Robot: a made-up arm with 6 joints.
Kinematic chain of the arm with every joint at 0, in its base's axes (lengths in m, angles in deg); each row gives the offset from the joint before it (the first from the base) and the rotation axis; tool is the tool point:
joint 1: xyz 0 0 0.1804 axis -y
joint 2: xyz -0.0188 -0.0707 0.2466 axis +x
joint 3: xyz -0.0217 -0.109 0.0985 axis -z
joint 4: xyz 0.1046 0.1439 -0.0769 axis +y
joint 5: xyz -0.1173 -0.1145 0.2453 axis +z
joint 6: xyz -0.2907 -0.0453 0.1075 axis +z
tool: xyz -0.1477 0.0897 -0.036
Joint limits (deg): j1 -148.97..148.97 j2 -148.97..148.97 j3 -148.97..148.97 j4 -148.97..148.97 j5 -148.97..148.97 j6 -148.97..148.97
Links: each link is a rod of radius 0.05 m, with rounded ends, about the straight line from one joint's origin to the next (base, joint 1, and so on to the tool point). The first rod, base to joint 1, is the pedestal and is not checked.
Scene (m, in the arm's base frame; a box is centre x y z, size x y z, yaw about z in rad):
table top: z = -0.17
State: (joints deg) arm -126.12 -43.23 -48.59 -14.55 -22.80 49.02
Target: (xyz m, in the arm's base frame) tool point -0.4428 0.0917 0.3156
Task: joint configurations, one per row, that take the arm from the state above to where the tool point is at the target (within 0.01 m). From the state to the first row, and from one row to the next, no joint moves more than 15 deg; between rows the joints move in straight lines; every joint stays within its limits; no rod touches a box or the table.
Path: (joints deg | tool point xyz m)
1: -112.14 -45.33 -42.14 -17.07 -26.66 47.70 | 0.7659 -0.2072 0.4462
2: -98.16 -47.43 -35.69 -19.60 -30.52 46.38 | 0.6095 -0.1532 0.6745
3: -84.18 -49.54 -29.25 -22.12 -34.39 45.06 | 0.3868 -0.0994 0.8224
4: -70.19 -51.64 -22.80 -24.64 -38.25 43.74 | 0.1351 -0.0485 0.8729
5: -56.21 -53.74 -16.35 -27.16 -42.11 42.42 | -0.1046 -0.0025 0.8256
6: -42.23 -55.84 -9.90 -29.69 -45.97 41.10 | -0.2958 0.0368 0.6963
7: -28.25 -57.94 -3.45 -32.21 -49.84 39.78 | -0.4123 0.0685 0.5141
8: -14.27 -60.05 2.99 -34.73 -53.70 38.46 | -0.4428 0.0917 0.3156

